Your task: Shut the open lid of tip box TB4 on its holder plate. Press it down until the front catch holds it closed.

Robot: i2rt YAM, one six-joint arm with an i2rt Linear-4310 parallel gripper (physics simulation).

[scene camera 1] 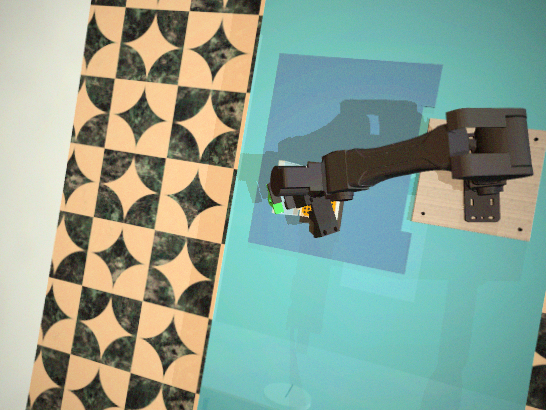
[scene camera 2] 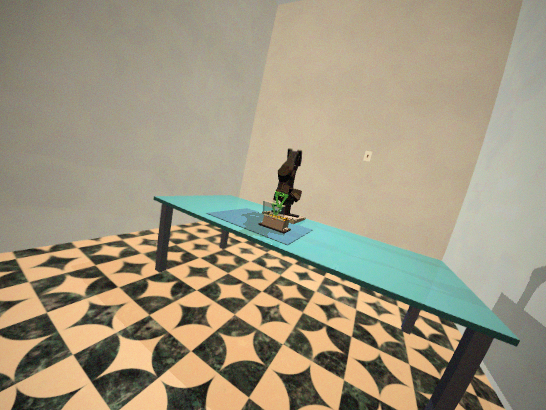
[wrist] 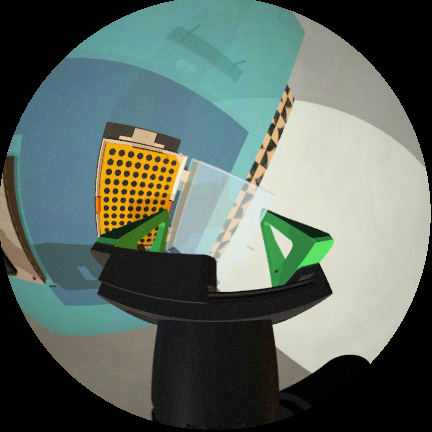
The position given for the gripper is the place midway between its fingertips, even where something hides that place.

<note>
The gripper (wrist: 214, 213) is open and touches a clear lid (wrist: 217, 212). Also in view: a blue mat (wrist: 57, 170).
</note>
